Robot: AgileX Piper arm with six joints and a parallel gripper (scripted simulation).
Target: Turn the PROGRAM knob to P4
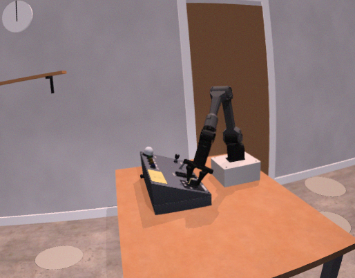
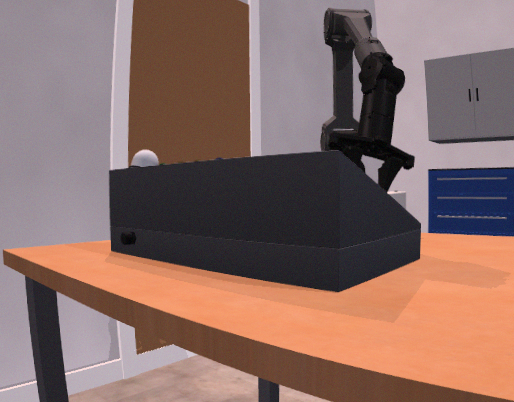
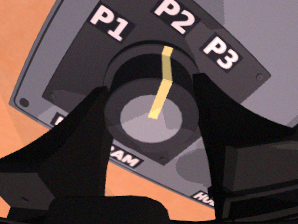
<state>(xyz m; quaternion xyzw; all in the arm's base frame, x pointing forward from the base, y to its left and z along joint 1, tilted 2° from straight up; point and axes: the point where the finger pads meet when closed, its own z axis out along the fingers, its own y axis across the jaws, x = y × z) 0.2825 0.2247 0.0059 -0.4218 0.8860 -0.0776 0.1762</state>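
Right now the black ball-topped lever is 20 mm behind my hand, 120 mm to the right of it and 10 mm above it. From my hand the other things lie so: dark console: 40 mm ahead, 180 mm to the right, 20 mm below; check toggle: 10 mm ahead, 240 mm to the right; program knob: 10 mm ahead.
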